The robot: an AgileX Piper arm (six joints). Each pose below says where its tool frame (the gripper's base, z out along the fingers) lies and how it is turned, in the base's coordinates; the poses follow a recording.
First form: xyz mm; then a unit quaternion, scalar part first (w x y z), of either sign.
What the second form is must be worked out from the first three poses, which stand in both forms.
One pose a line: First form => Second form
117, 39, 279, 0.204, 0.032, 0.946, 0.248 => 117, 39, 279, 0.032, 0.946, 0.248, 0.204
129, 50, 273, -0.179, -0.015, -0.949, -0.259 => 129, 50, 273, 0.015, 0.949, 0.259, 0.179
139, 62, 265, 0.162, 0.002, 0.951, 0.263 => 139, 62, 265, 0.002, 0.951, 0.263, 0.162
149, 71, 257, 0.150, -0.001, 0.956, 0.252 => 149, 71, 257, -0.001, 0.956, 0.252, 0.150
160, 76, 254, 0.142, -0.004, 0.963, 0.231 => 160, 76, 254, -0.004, 0.963, 0.231, 0.142
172, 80, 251, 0.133, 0.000, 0.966, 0.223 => 172, 80, 251, 0.000, 0.966, 0.223, 0.133
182, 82, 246, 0.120, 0.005, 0.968, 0.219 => 182, 82, 246, 0.005, 0.968, 0.219, 0.120
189, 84, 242, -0.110, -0.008, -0.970, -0.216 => 189, 84, 242, 0.008, 0.970, 0.216, 0.110
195, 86, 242, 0.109, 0.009, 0.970, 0.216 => 195, 86, 242, 0.009, 0.970, 0.216, 0.109
